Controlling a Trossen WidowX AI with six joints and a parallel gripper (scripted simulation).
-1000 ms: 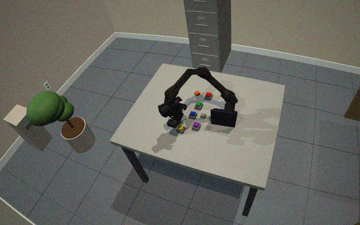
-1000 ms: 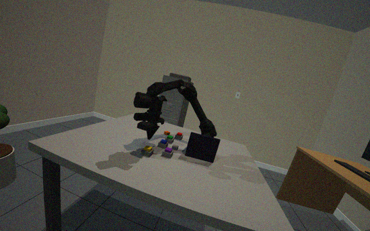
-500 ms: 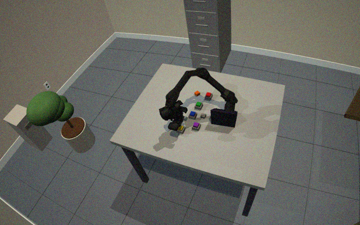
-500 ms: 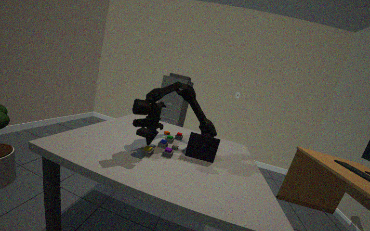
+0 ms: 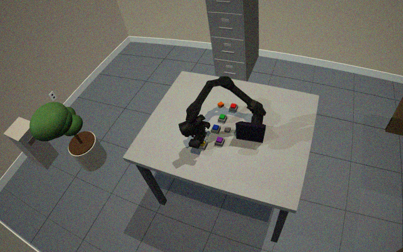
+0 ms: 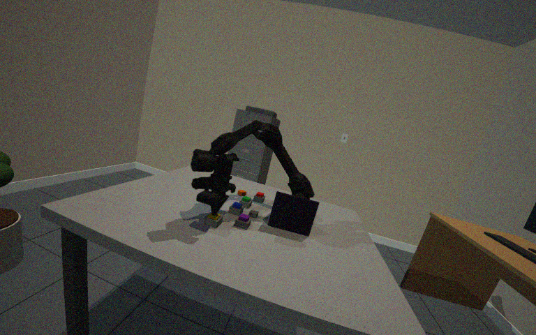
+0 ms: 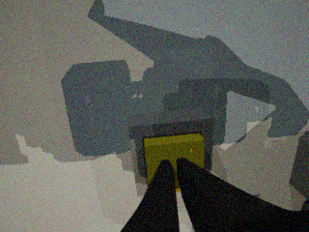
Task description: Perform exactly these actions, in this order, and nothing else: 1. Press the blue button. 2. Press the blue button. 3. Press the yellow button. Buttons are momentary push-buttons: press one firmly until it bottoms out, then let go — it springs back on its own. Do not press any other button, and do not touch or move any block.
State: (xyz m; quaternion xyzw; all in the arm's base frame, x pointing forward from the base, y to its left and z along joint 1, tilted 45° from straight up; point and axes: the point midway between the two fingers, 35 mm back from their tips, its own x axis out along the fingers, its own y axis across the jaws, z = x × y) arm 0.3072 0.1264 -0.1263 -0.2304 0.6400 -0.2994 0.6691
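Now: the yellow button 1 cm below my gripper tip. From my gripper tip the other things lie so: purple button (10 cm behind, 5 cm to the right); small grey block (12 cm behind, 15 cm to the right, 2 cm below); blue button (5 cm behind, 14 cm to the right).
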